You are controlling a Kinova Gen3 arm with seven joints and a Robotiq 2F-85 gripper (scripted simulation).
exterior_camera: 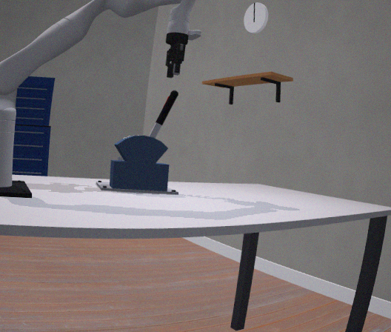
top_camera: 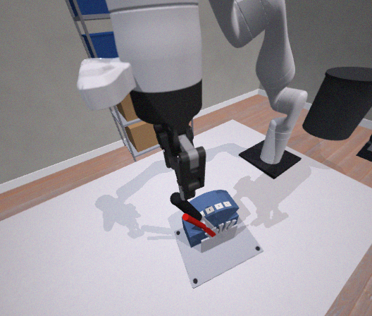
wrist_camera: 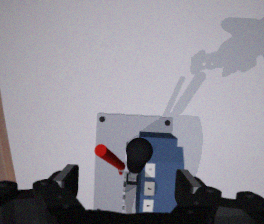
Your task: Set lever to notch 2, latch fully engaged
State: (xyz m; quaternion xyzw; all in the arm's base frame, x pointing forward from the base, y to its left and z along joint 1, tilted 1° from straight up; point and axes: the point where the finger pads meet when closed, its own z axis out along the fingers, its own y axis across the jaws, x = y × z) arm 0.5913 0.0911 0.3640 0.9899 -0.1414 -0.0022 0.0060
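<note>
My gripper is now 200 mm above the red bar, 40 mm past it and 20 mm to the right of it.
</note>
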